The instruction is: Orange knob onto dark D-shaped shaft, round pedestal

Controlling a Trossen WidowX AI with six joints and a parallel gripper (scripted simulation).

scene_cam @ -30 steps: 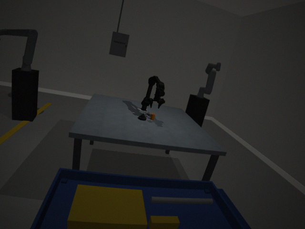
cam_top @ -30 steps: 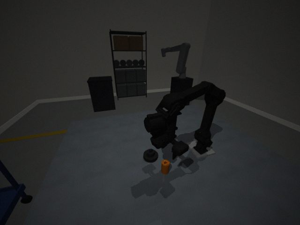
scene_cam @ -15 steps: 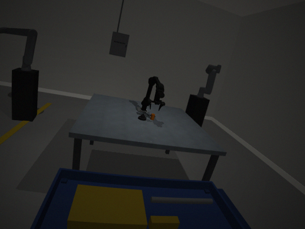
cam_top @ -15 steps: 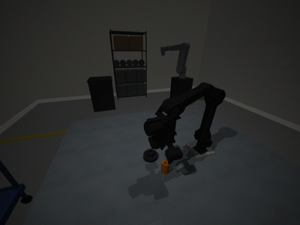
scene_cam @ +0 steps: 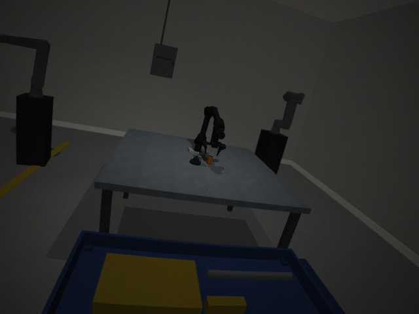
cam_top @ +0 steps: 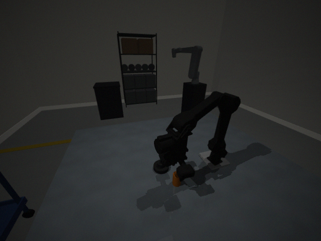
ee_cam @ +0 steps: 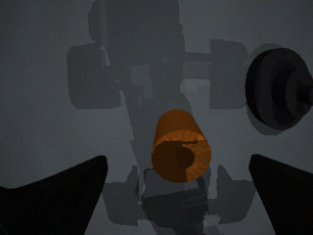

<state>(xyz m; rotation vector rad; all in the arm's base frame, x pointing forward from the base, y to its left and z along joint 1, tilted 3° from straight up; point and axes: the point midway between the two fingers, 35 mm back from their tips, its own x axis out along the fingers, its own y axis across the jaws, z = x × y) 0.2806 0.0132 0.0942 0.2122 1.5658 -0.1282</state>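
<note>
The orange knob lies 4 cm below my gripper tip. Also, from my gripper tip: dark round pedestal (2 cm ahead, 12 cm to the right, 4 cm below).
</note>
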